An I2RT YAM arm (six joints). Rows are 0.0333 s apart.
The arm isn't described. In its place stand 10 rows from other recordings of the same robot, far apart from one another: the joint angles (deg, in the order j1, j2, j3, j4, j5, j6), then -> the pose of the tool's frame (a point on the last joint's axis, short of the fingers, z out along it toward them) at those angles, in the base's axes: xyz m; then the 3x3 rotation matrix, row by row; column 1 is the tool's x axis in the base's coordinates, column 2 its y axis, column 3 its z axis.
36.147, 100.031, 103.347, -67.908, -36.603, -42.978 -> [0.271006, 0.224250, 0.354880], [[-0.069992, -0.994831, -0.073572], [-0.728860, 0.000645, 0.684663], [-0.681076, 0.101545, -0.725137]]
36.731, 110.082, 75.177, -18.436, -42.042, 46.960 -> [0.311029, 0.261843, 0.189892], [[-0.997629, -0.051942, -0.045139], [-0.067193, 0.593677, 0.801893], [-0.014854, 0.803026, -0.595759]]
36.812, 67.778, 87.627, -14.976, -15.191, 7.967 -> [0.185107, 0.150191, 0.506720], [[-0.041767, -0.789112, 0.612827], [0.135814, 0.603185, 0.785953], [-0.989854, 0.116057, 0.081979]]
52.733, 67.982, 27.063, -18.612, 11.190, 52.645 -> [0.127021, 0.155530, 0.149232], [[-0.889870, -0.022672, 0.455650], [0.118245, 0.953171, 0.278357], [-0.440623, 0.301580, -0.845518]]
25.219, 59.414, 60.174, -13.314, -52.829, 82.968 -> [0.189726, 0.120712, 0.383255], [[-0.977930, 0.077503, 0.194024], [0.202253, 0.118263, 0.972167], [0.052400, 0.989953, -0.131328]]
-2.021, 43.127, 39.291, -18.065, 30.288, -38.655 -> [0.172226, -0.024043, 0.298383], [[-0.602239, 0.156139, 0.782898], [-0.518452, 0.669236, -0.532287], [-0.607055, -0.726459, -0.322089]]
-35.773, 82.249, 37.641, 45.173, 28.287, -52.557 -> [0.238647, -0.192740, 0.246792], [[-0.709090, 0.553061, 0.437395], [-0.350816, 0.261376, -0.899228], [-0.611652, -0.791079, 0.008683]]
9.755, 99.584, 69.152, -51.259, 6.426, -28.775 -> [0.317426, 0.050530, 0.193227], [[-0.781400, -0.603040, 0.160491], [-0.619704, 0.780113, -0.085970], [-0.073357, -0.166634, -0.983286]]
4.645, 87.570, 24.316, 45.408, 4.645, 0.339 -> [0.276185, 0.019547, 0.151927], [[-0.305471, -0.002076, 0.952199], [-0.018902, 0.999814, -0.003884], [-0.952014, -0.019185, -0.305453]]
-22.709, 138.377, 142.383, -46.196, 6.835, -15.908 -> [0.495187, -0.211825, 0.292390], [[-0.723159, 0.277046, 0.632682], [0.007622, 0.919171, -0.393785], [-0.690639, -0.279947, -0.666818]]
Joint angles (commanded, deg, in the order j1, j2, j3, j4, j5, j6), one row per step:
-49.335, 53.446, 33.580, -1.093, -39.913, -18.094
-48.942, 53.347, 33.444, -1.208, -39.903, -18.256
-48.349, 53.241, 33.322, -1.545, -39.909, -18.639
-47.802, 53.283, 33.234, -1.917, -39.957, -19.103
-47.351, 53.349, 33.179, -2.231, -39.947, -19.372
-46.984, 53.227, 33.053, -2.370, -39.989, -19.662
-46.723, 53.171, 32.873, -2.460, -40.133, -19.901
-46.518, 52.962, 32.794, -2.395, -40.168, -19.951
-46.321, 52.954, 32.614, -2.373, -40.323, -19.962
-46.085, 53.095, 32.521, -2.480, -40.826, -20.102
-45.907, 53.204, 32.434, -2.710, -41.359, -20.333
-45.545, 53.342, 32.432, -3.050, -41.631, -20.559
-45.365, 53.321, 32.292, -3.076, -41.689, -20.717
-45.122, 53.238, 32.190, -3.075, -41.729, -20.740
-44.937, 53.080, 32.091, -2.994, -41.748, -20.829
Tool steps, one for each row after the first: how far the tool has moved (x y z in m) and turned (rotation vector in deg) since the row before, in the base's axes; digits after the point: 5 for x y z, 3 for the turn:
0.00066, 0.00141, -0.00069, -0.042, 0.122, 0.428
0.00104, 0.00207, -0.00094, -0.099, 0.275, 0.705
0.00117, 0.00169, -0.00127, -0.057, 0.369, 0.723
0.00101, 0.00130, -0.00106, 0.062, 0.321, 0.520
0.00050, 0.00143, -0.00058, -0.160, 0.109, 0.491
0.00034, 0.00111, -0.00102, -0.034, 0.124, 0.464
0.00009, 0.00100, 0.00031, -0.180, -0.140, 0.252
0.00032, 0.00079, -0.00100, 0.139, 0.061, 0.343
0.00070, 0.00083, -0.00111, 0.248, 0.103, 0.741
0.00045, 0.00081, -0.00116, 0.232, 0.154, 0.736
0.00091, 0.00110, -0.00096, 0.205, 0.263, 0.679
0.00024, 0.00071, -0.00080, -0.031, 0.088, 0.281
0.00031, 0.00094, -0.00033, 0.002, 0.001, 0.287
0.00009, 0.00085, 0.00005, -0.178, -0.103, 0.229

